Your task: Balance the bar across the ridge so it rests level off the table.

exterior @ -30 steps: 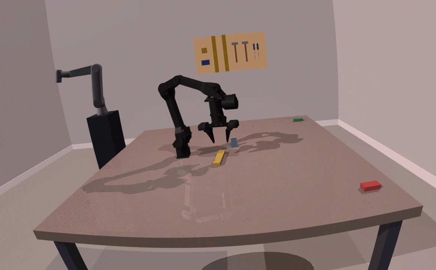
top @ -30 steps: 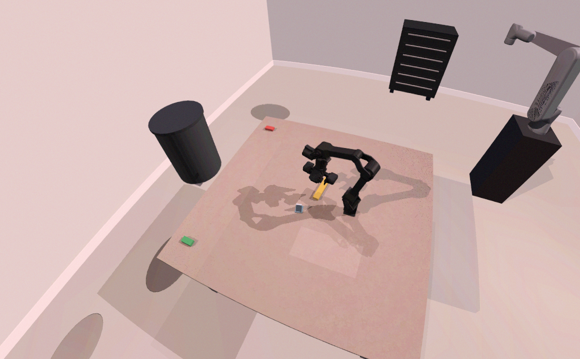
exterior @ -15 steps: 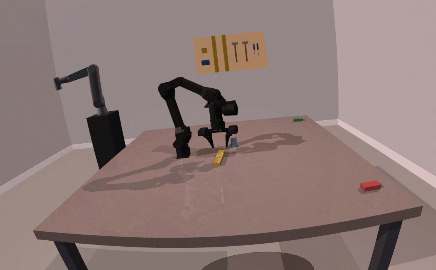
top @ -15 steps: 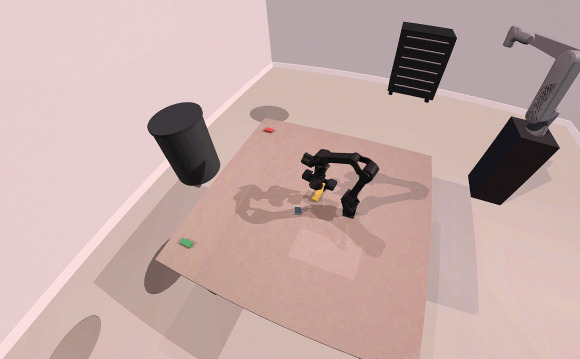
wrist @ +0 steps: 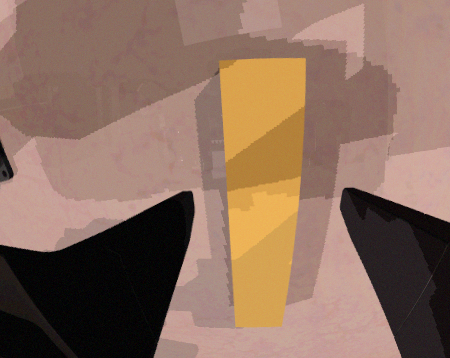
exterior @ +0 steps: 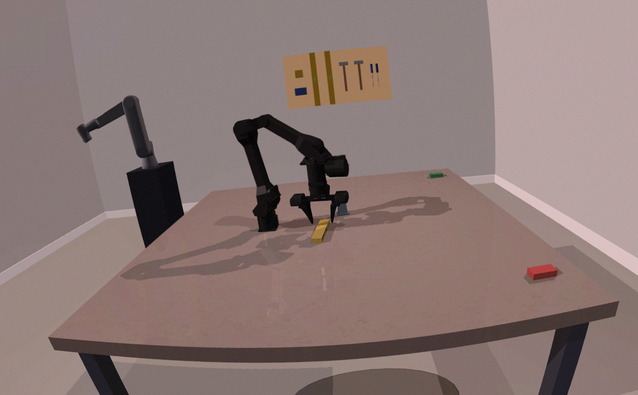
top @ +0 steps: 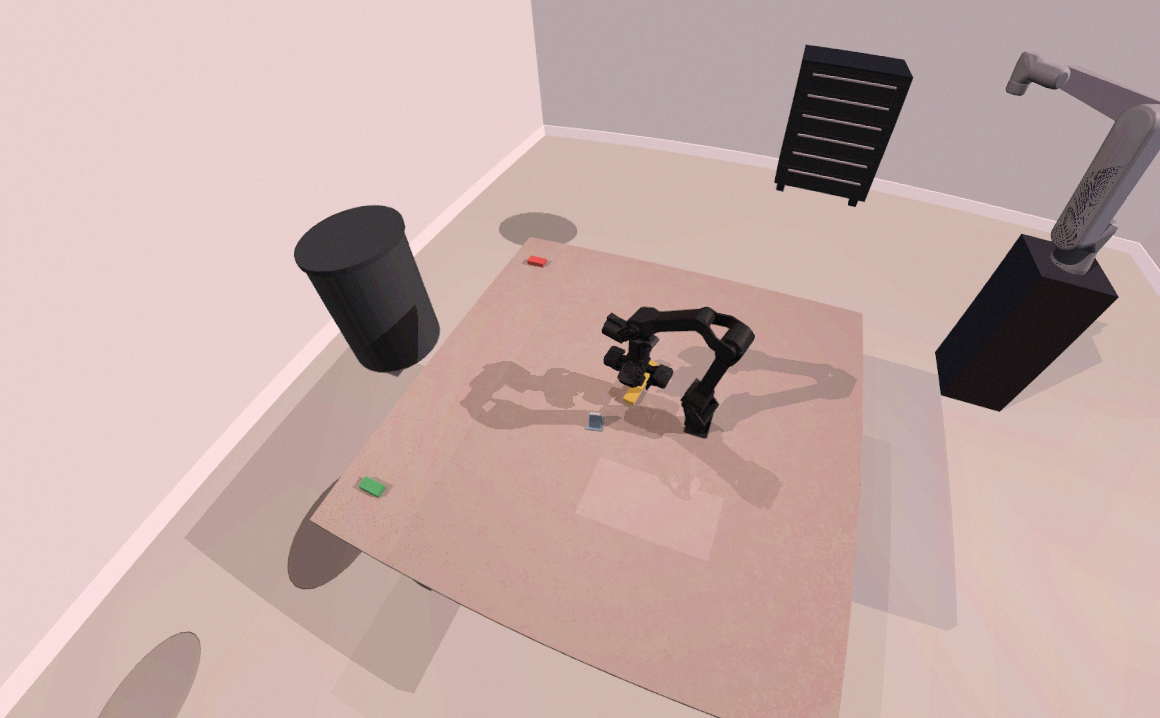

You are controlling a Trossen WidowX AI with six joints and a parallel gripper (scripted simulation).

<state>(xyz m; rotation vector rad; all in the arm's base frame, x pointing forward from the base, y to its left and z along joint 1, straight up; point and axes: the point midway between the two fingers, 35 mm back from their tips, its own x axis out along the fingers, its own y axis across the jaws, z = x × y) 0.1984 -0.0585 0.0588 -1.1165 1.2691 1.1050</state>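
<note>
The yellow bar is 30 mm to the right of my gripper tip and 20 mm below it. Round my gripper tip: red block (540 mm ahead, 440 mm to the right, 20 mm below); then green block (540 mm ahead, 560 mm to the left, 20 mm below).
</note>
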